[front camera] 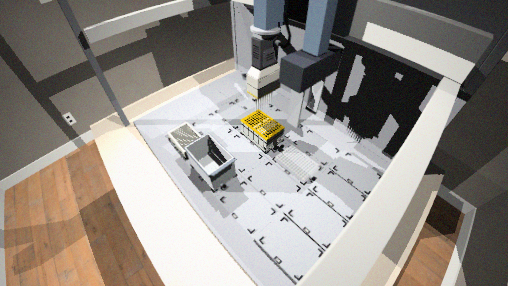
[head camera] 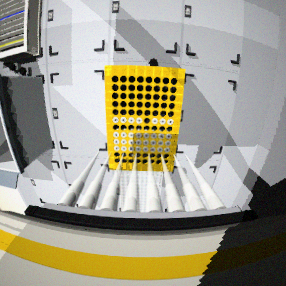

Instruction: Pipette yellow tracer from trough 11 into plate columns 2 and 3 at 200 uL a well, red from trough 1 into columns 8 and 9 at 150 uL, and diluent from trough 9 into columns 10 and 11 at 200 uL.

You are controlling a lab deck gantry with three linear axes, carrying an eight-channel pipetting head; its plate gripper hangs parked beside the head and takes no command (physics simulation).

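Note:
The pipetting head (front camera: 263, 82) hangs high at the back of the yellow tip rack (front camera: 262, 124) (head camera: 145, 70), with eight pale tips (front camera: 264, 101) (head camera: 132, 190) in a row. No coloured liquid can be made out in them. In the rack, column 7 is empty, columns 8 to 10 hold tips, and column 6 has one dark gap. The clear plate (front camera: 298, 162) lies right of the rack; its well contents cannot be told. The trough block (front camera: 186, 136) (head camera: 19, 31) shows blue and yellow strips in the head view. The parked plate gripper (front camera: 307, 120) hangs right of the head, open and empty.
A deep grey open bin (front camera: 194, 159) (head camera: 6, 117) stands between the trough block and the front edge of the deck. A pale frame beam (front camera: 380, 175) crosses the right side. Black corner marks show the deck positions.

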